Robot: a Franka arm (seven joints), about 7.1 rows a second.
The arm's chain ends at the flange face. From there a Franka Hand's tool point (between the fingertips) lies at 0.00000 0.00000 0.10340 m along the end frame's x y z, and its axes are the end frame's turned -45 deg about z.
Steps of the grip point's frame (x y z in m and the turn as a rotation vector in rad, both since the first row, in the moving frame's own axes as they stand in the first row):
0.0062, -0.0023, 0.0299, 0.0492, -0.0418, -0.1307
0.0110, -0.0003, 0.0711, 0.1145, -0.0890, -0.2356
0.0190, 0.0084, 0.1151, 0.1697, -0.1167, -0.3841
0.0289, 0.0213, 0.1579, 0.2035, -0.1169, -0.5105
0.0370, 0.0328, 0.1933, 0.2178, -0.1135, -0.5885
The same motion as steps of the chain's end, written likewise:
0.0094, -0.0059, 0.0301, 0.0052, -0.0643, -0.1307
0.0225, -0.0079, 0.0722, 0.0180, -0.1439, -0.2356
0.0404, -0.0077, 0.1173, 0.0375, -0.2025, -0.3841
0.0593, -0.0052, 0.1607, 0.0612, -0.2266, -0.5105
0.0741, -0.0027, 0.1963, 0.0738, -0.2343, -0.5885

